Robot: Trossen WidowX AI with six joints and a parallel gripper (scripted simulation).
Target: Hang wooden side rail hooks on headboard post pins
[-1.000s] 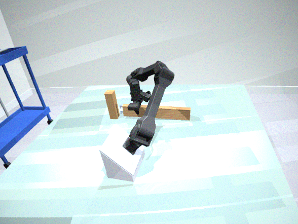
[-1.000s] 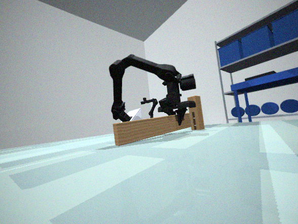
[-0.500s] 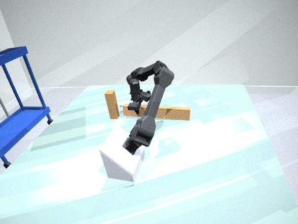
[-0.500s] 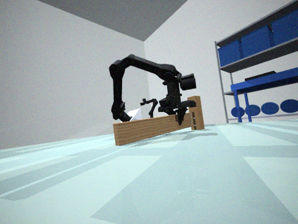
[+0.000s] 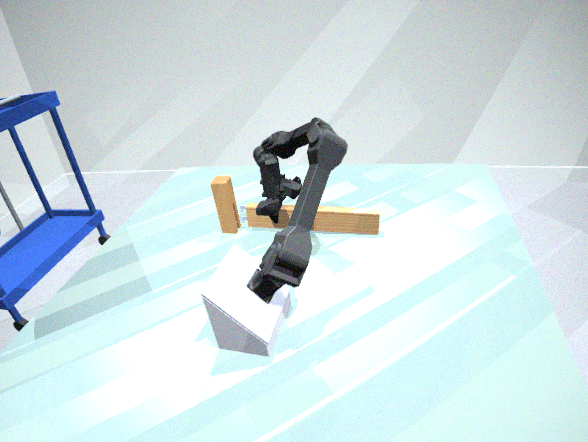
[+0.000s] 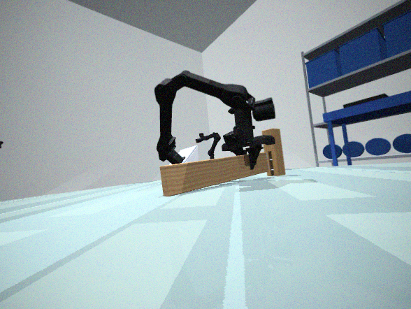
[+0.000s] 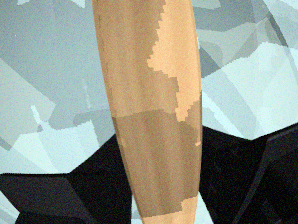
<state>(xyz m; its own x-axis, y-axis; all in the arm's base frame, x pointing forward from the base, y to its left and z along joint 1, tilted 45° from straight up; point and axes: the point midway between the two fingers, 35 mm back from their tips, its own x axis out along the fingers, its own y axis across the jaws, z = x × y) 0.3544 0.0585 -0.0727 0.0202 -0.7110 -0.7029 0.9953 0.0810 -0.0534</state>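
Right now the wooden headboard post is 10 mm behind my gripper tip, 160 mm to the left of it and 40 mm above it.
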